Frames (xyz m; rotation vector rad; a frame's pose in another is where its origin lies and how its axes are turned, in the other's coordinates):
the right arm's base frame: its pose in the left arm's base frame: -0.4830 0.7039 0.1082 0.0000 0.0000 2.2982
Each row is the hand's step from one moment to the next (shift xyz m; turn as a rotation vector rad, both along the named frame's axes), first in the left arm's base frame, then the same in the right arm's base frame.
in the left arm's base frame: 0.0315 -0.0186 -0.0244 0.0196 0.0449 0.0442
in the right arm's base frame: -0.0348 -0.0112 -0.0244 0.0205 -0.0445 0.0442
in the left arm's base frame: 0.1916 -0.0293 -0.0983 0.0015 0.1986 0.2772
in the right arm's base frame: -0.1493 -0.1236 -0.0983 0.1473 -0.1332 0.2772
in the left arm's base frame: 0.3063 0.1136 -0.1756 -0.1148 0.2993 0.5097
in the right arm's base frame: -0.1188 -0.3043 -0.1756 0.2999 -0.1133 0.5097
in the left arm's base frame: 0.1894 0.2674 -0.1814 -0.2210 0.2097 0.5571
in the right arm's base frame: 0.0738 -0.3193 -0.1814 0.3036 0.0256 0.5571
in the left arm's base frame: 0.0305 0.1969 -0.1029 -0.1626 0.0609 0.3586
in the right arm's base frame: 0.1268 -0.1537 -0.1029 0.1536 0.0810 0.3586
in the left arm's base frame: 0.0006 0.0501 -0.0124 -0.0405 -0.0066 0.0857
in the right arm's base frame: 0.0370 -0.0338 -0.0124 0.0220 0.0346 0.0857
